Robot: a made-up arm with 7 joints.
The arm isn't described. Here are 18 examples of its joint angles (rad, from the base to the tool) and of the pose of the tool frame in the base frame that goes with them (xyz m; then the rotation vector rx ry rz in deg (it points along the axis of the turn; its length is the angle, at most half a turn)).
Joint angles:
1: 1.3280 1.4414 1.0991 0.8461 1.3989 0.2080 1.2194
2: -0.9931 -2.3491 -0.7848 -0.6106 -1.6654 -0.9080 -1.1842
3: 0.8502 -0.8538 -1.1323 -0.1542 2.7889 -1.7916 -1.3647
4: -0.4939 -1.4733 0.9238 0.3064 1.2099 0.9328 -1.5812
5: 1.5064 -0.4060 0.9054 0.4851 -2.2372 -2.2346 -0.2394
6: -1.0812 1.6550 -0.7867 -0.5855 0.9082 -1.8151 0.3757
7: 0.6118 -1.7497 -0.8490 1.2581 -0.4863 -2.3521 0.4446
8: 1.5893 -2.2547 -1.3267 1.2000 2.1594 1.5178 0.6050
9: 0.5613 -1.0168 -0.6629 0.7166 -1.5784 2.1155 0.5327
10: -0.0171 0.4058 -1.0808 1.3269 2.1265 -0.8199 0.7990
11: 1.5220 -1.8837 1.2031 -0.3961 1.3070 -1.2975 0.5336
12: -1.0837 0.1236 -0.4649 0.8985 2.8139 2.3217 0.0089
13: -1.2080 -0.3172 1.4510 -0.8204 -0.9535 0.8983 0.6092
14: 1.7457 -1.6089 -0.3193 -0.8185 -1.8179 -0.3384 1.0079
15: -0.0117 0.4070 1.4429 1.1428 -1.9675 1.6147 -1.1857
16: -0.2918 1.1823 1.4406 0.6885 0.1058 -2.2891 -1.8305
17: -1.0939 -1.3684 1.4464 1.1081 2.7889 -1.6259 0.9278
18: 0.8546 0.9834 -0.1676 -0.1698 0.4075 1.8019 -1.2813
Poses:
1: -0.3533 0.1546 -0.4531 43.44 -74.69 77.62
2: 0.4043 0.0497 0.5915 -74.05 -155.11 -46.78
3: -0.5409 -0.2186 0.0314 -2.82 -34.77 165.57
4: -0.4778 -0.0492 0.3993 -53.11 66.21 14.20
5: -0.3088 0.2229 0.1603 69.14 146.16 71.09
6: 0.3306 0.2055 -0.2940 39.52 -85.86 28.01
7: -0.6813 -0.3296 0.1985 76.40 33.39 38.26
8: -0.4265 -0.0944 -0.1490 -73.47 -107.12 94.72
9: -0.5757 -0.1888 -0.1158 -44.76 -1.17 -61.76
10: -0.5045 -0.2495 0.1218 -26.03 73.31 -4.32
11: -0.3802 -0.3183 0.2925 -102.19 -24.64 72.83
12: 0.0140 -0.1968 0.3514 141.30 -20.10 -10.04
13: -0.4448 -0.0163 0.1950 -129.68 77.98 -84.47
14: -0.5595 0.3192 0.0883 2.76 -61.97 2.54
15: -0.3203 -0.2024 0.0830 -137.62 15.15 62.74
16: -0.0204 -0.1712 -0.3320 -76.68 -41.82 -115.10
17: 0.0550 -0.0671 0.3999 -21.13 -151.41 -89.64
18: -0.2503 -0.1151 -0.4216 -24.87 -70.28 -123.93
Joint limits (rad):
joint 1: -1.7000..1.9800
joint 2: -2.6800..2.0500
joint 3: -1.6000..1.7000
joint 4: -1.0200..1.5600
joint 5: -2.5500..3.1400
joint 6: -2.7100..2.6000
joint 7: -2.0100..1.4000
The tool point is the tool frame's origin. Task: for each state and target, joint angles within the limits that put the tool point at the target. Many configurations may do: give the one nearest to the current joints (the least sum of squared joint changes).
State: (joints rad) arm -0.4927 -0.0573 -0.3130 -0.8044 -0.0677 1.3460 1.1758
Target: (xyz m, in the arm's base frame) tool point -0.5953 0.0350 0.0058
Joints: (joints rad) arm -0.2761 -0.3213 0.0029 -0.9202 0.1132 1.3292 1.3048
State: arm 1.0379 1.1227 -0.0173 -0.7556 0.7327 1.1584 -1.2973
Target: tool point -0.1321 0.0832 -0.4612
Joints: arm 1.0448 1.0648 0.2667 -0.8654 0.8008 1.3053 -1.3548
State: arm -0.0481 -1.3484 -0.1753 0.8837 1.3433 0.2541 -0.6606
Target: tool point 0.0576 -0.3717 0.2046
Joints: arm -0.2234 -1.3595 -0.2687 1.1438 1.7131 -0.0271 -0.4952
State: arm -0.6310 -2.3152 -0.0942 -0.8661 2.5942 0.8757 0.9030
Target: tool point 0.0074 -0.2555 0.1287
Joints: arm 0.0745 -2.4808 -0.0855 -0.8210 2.9783 1.0619 0.6751
